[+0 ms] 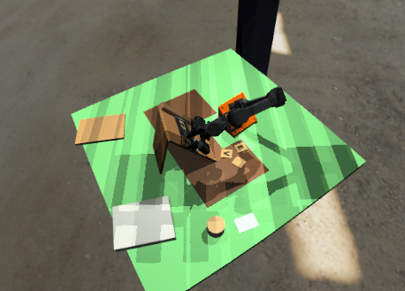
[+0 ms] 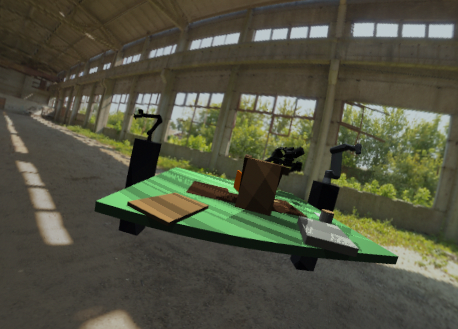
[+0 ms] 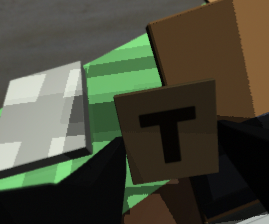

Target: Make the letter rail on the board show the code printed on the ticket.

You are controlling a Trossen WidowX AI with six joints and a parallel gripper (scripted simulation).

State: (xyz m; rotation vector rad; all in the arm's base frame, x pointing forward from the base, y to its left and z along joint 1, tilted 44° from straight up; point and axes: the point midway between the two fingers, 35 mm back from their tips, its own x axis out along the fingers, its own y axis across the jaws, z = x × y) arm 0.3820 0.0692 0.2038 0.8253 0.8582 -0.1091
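My gripper tip is now 8 cm past the white ticket, 6 cm to the left of it and 14 cm above it. The rest, counted from my gripper tip: brown mat 19 cm behind, 17 cm to the right, 25 cm below; then white slab 33 cm ahead, 14 cm to the left, 23 cm below; then short tan cylinder 5 cm ahead, 33 cm to the left, 22 cm below.
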